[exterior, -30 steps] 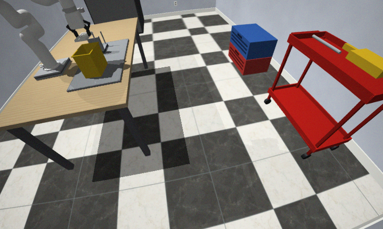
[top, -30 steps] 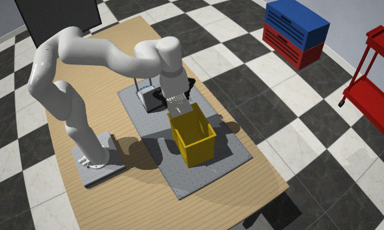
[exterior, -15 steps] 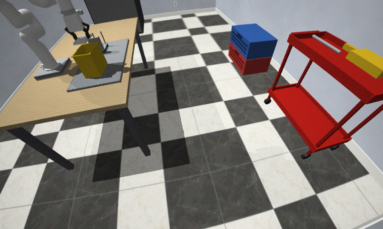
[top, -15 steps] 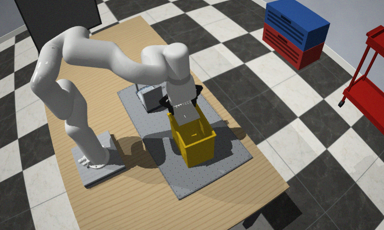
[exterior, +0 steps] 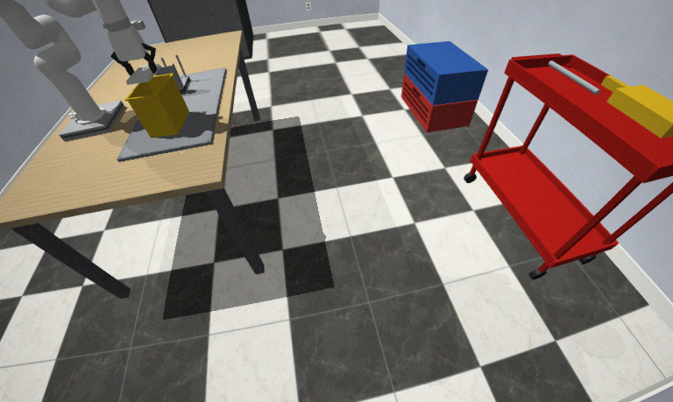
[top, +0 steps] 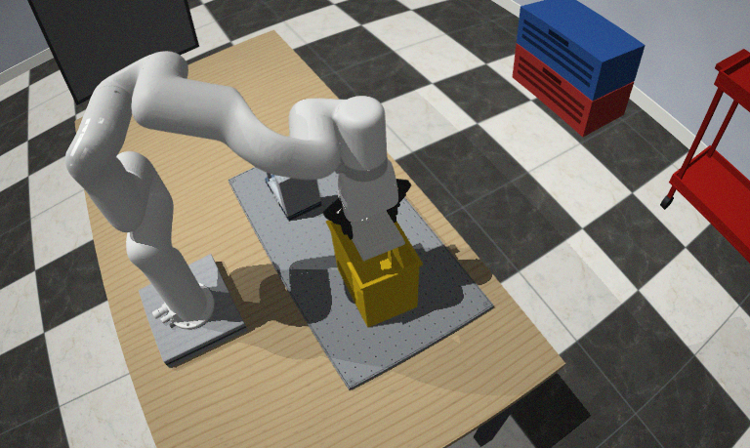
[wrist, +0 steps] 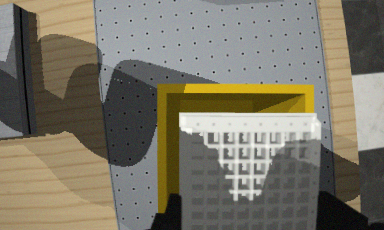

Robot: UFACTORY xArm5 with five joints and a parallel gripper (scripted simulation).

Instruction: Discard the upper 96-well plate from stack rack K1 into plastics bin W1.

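My hand is 10 mm above the white 96-well plate. Also, from my hand: yellow plastics bin 150 mm below.
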